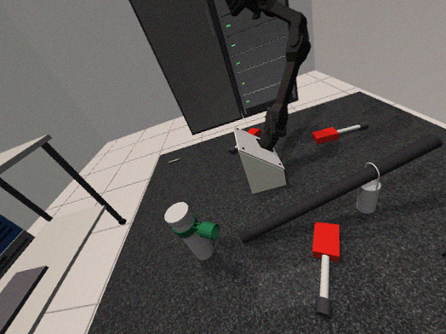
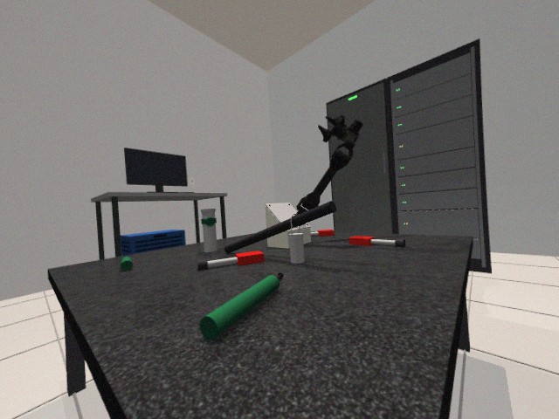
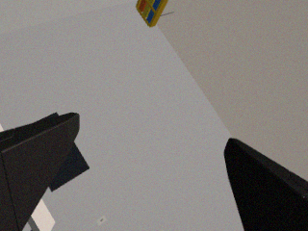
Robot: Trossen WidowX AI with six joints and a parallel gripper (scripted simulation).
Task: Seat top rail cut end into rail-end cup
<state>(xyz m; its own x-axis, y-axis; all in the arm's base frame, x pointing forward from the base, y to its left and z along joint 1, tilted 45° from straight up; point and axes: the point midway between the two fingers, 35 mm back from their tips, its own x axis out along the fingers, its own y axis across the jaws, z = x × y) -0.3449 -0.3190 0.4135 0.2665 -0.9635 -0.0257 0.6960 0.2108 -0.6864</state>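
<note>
The green rail-end cup lies 61 cm ahead of my gripper tip, 31 cm to the right of it and 54 cm below it. The rest, counted from my gripper tip: green cylinder (96 cm ahead, 24 cm to the left, 67 cm below); then thin black pin (80 cm ahead, 20 cm to the left, 68 cm below); then grey post (61 cm ahead, 14 cm to the left, 58 cm below).
</note>
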